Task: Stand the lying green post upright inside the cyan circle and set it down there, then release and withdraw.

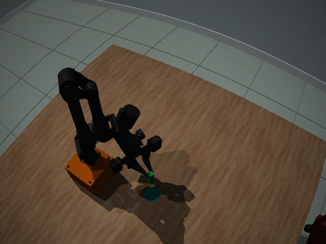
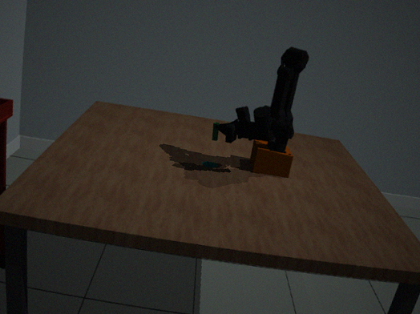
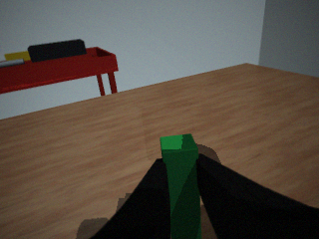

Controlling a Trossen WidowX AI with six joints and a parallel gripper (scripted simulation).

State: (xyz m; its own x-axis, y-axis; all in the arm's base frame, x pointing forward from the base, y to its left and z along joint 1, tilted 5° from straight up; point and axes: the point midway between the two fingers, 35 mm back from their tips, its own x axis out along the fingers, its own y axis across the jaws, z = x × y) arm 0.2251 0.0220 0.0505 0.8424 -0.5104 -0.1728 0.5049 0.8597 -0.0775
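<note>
Right now my gripper tip is 16 cm above the cyan circle. Also, from my gripper tip: green post (2 cm below).
</note>
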